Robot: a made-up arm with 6 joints.
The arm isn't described. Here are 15 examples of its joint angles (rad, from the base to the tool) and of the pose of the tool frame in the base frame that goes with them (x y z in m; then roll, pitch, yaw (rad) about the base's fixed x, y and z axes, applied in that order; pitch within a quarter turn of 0, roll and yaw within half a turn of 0).
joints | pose
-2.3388 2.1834 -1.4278 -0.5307 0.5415 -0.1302 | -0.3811 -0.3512 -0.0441 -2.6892 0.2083 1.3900
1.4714 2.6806 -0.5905 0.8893 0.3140 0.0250 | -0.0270 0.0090 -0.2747 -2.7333 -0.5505 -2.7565
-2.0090 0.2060 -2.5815 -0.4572 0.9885 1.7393 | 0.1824 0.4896 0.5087 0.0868 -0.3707 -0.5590
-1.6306 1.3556 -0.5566 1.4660 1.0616 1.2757 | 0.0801 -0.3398 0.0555 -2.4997 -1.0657 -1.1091
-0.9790 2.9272 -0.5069 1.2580 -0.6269 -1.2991 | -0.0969 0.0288 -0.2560 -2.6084 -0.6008 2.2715
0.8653 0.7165 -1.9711 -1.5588 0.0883 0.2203 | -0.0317 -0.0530 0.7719 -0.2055 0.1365 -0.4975
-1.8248 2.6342 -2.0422 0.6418 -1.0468 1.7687 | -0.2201 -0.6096 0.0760 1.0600 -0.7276 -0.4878
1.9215 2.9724 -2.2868 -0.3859 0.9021 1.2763 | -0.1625 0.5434 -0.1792 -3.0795 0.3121 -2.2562
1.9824 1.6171 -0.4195 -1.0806 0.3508 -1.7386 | -0.0772 0.2644 -0.1128 2.9519 -0.3767 1.6244
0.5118 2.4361 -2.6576 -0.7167 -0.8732 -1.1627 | 0.4860 0.3396 0.4656 -0.5510 -0.5049 -0.8694
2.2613 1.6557 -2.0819 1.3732 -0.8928 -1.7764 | -0.2009 0.3815 0.5940 0.2122 1.1025 1.4804
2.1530 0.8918 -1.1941 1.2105 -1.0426 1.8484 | -0.0731 0.2807 0.5305 -0.6952 -0.9071 -1.3361
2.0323 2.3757 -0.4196 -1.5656 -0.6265 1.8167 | -0.0897 0.0286 -0.2303 2.5957 -0.4345 -1.3342
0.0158 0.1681 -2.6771 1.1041 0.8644 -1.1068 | -0.5989 0.0690 0.4215 -0.6428 -0.6661 -0.1670
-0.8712 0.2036 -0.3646 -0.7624 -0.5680 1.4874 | 0.1923 -0.1620 0.3804 0.6020 0.7830 0.3766
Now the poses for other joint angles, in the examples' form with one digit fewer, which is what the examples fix.
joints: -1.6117 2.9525 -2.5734 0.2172 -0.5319 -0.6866
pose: -0.042 -0.706 0.072 -1.099 1.049 -2.879
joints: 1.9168 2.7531 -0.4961 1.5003 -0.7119 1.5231
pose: 0.080 0.000 -0.248 2.504 0.626 2.048
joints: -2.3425 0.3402 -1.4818 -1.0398 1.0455 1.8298
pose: -0.043 0.079 0.625 1.239 0.049 -1.698
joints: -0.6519 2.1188 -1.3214 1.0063 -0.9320 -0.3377
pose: 0.379 -0.388 0.046 1.749 1.206 0.338
